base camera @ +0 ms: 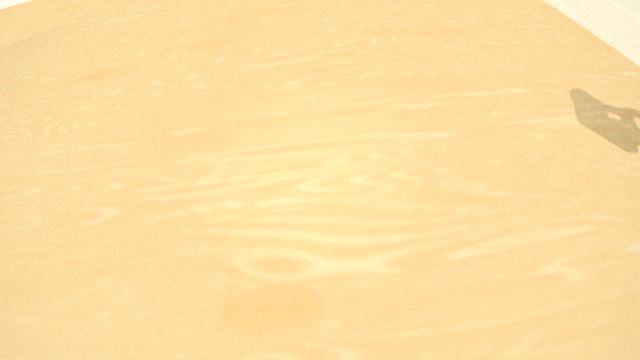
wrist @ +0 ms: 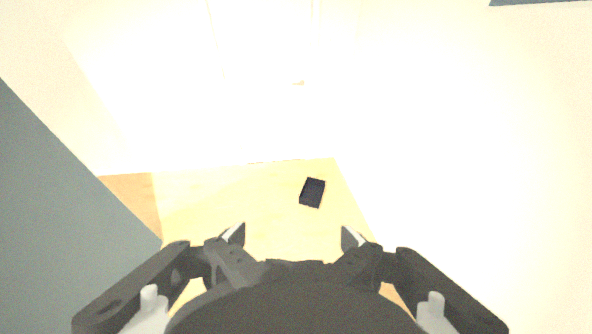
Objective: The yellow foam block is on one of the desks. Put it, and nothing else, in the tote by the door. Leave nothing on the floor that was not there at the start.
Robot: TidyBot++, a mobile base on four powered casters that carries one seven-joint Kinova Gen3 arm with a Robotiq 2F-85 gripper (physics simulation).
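Places are measured from the arm's base along level axes (x ahead, y left, z up), in centimetres.
Pixels of known places: gripper, between the fingertips: (wrist: 293,234).
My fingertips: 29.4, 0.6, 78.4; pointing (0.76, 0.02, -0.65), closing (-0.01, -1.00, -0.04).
Observation:
Behind a point stands the place of what it marks, as x, y, z.
A dark box (wrist: 309,203) @(120.9, -12.2, -34.7), which looks like the tote, lies on the floor near the door (wrist: 265,110) @(190.3, 32.1, 27.4) in the wrist view. It appears beyond the fingers and a little right of the middle. Its inside is too dark to make out. My gripper (wrist: 293,234) @(29.4, 0.6, 78.4) is open, with no object between its fingertips, and is well short of the box. The yellow foam block does not show in either view. No desk can be made out.
A pale wall (wrist: 475,165) @(70.5, -69.1, 53.1) runs along the right in the wrist view. A grey-blue upright surface (wrist: 55,185) @(69.1, 106.0, 42.1) stands at the left. Wooden floor (base camera: 320,200) @(41.9, 3.1, -39.6) fills most of the base view, with a shadow at the right and a white skirting board (base camera: 605,25) @(94.2, -64.5, -36.2) at the upper right.

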